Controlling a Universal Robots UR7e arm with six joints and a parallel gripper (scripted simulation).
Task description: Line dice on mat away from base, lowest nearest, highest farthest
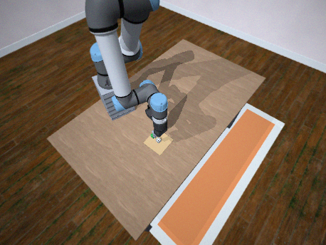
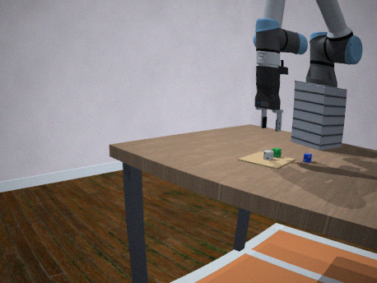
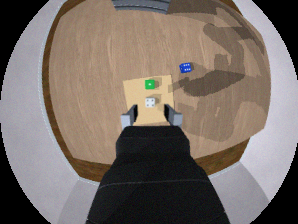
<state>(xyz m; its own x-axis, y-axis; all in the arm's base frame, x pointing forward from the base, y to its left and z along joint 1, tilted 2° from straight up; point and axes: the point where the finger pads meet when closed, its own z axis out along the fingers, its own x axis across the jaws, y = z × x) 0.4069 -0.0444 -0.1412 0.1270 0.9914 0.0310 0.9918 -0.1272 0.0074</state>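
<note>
The blue die lies 90 mm behind my hand, 110 mm to the left of it and 100 mm below it. Round my hand: tan mat (110 mm below); then green die (50 mm behind, 100 mm below); then white die (100 mm below).
</note>
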